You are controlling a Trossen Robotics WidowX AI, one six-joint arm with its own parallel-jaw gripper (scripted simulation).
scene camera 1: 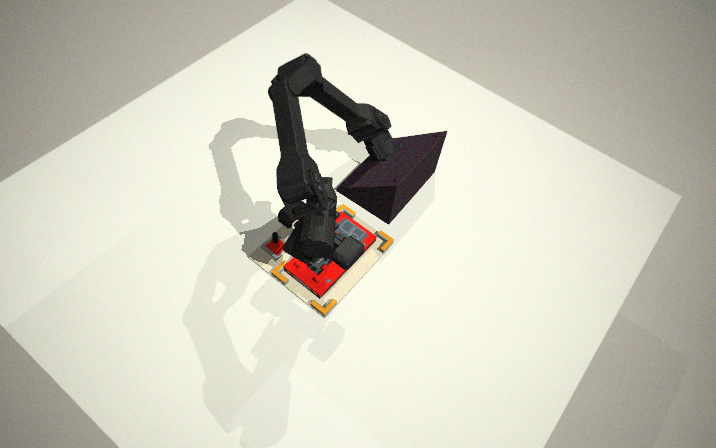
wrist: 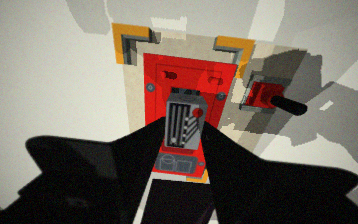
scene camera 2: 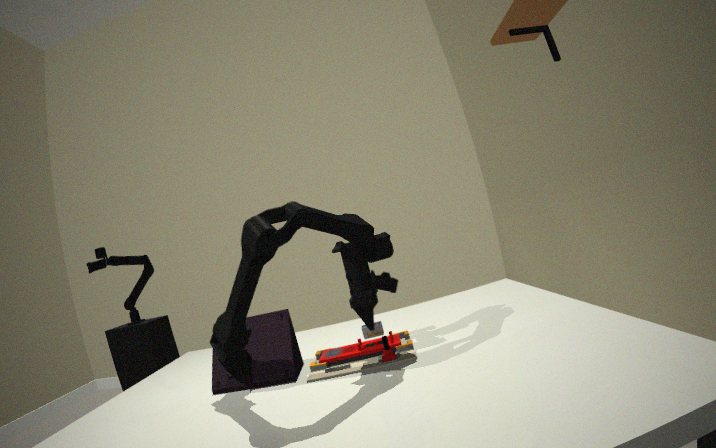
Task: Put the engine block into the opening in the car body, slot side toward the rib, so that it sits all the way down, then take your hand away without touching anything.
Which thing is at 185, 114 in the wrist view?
A grey engine block.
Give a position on a red car body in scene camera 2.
363, 350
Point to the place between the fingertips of my gripper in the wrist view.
At 183, 122
